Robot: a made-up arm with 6 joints.
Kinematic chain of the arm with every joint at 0, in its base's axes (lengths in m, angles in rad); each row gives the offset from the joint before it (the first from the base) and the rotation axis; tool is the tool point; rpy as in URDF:
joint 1: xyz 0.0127 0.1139 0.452 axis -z
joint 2: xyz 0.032 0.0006 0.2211 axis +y
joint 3: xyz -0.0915 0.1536 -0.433 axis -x
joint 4: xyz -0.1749 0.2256 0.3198 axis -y
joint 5: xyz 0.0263 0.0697 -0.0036 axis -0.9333 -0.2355 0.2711
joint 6: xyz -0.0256 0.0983 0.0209 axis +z
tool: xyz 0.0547 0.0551 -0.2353 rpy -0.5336 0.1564 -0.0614
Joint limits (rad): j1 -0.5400..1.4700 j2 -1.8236..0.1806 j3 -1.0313..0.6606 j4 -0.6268..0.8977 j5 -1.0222..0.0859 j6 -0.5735..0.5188
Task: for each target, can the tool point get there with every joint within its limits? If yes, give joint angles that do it. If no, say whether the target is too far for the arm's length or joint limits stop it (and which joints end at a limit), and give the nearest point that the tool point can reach.
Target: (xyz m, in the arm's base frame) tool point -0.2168 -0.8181 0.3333
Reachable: no: joint limits stop it (at a limit: joint 1, joint 3, joint 5, joint 6) | nearest point 0.5940 -0.4968 0.4261 | short by 0.877 m
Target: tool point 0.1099 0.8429 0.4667
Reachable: yes | joints -0.0493 -1.3919 0.0356 0.2923 -0.9385 0.1412
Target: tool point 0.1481 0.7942 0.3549
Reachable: yes | joints 0.3410 -0.2887 0.0547 -0.2398 -0.6627 -0.3268
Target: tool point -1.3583 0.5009 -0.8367
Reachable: no: too far | nearest point -0.6343 0.4860 0.0811 | short by 1.169 m
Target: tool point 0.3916 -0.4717 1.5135
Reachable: no: joint limits stop it (at a limit: joint 1, joint 2, joint 3, joint 5, joint 6) | nearest point 0.6570 -0.3636 0.7472 | short by 0.818 m
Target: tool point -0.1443 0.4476 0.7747
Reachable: yes | joints -0.0180 -0.2672 -0.7508 0.5886 -0.8263 -0.4234
